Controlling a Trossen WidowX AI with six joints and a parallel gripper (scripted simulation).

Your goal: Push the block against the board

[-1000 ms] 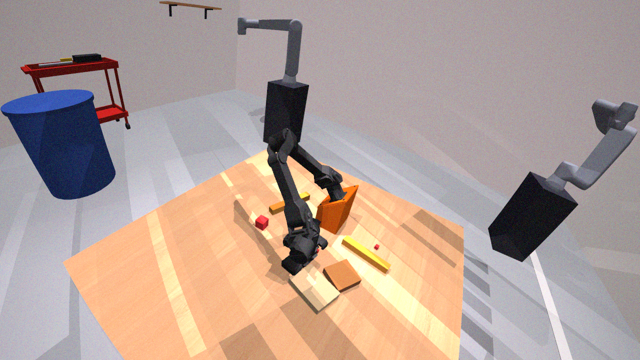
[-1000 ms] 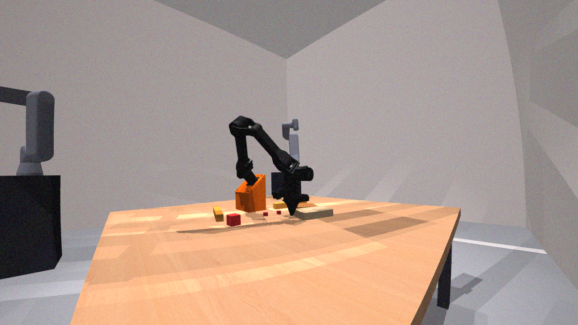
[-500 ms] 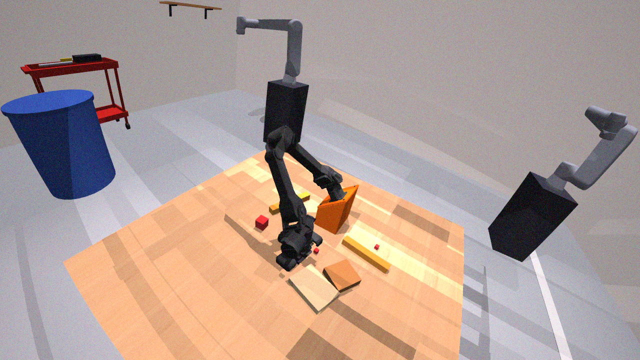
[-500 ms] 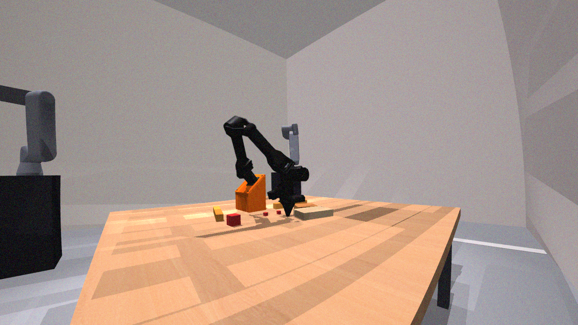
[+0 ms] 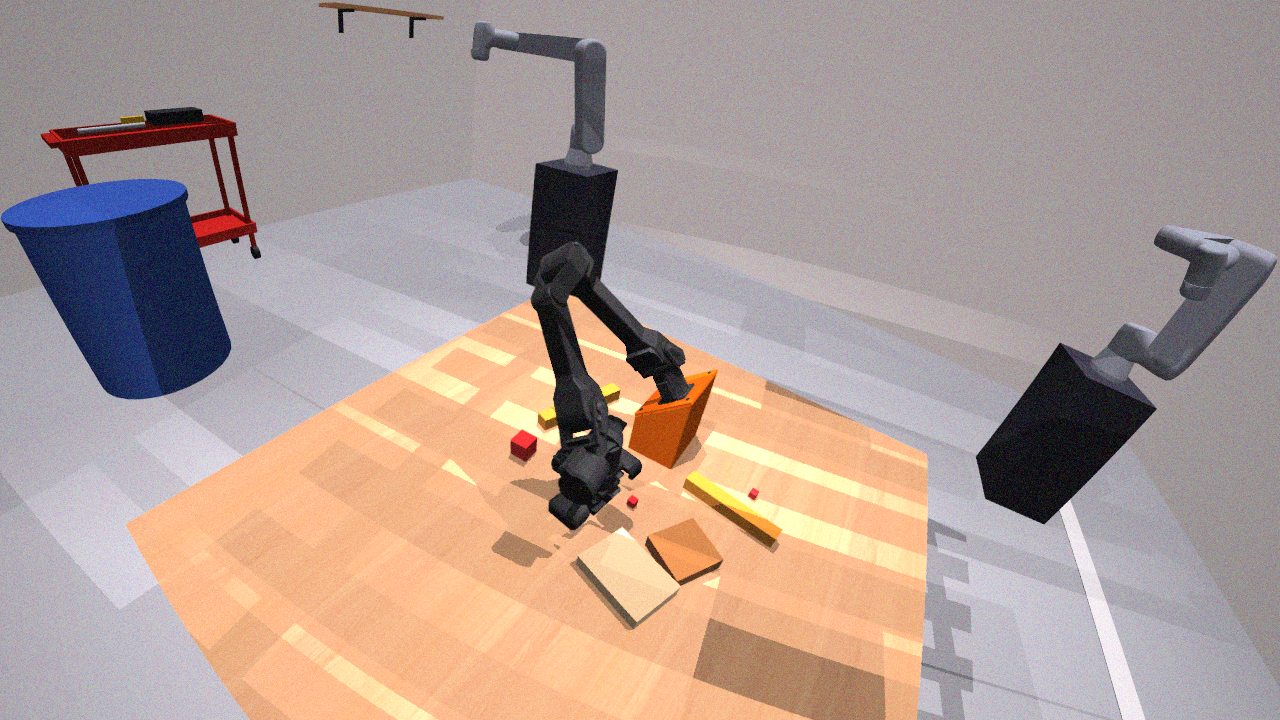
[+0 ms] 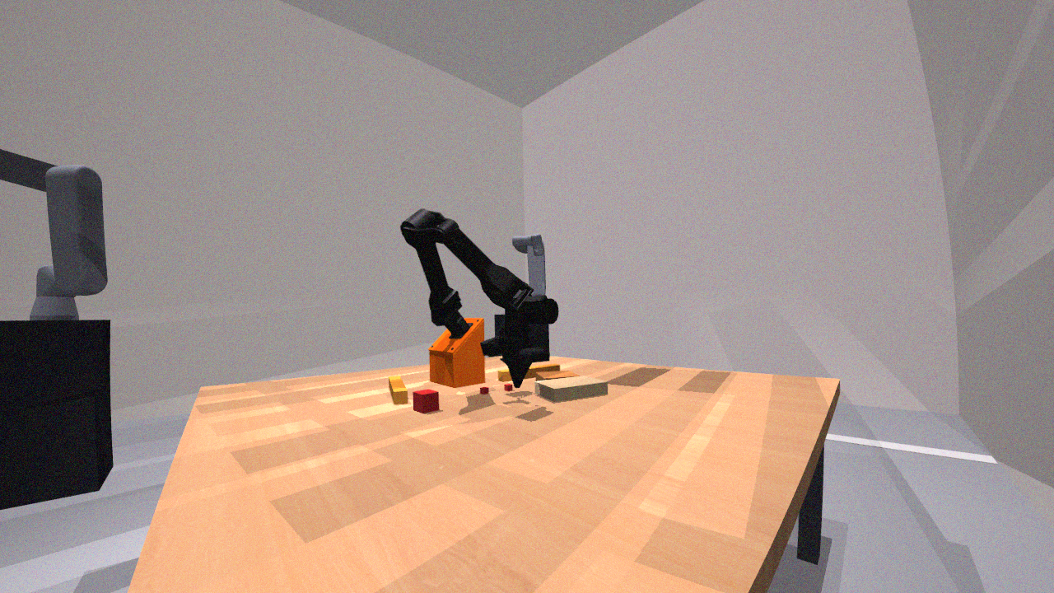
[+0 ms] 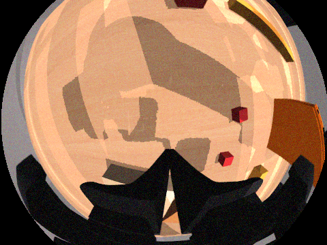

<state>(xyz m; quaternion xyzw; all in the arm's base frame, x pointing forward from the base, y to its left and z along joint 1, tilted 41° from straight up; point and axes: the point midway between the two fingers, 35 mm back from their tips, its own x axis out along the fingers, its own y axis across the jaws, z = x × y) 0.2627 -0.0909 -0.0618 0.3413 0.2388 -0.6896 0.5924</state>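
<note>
My gripper tip is 110 mm to the right of the beige board, 70 mm short of it and 10 mm above it. Round my gripper tip: red cube (210 mm to the right, 70 mm behind, 10 mm below); square block (180 mm to the left, 20 mm behind, 10 mm below).
</note>
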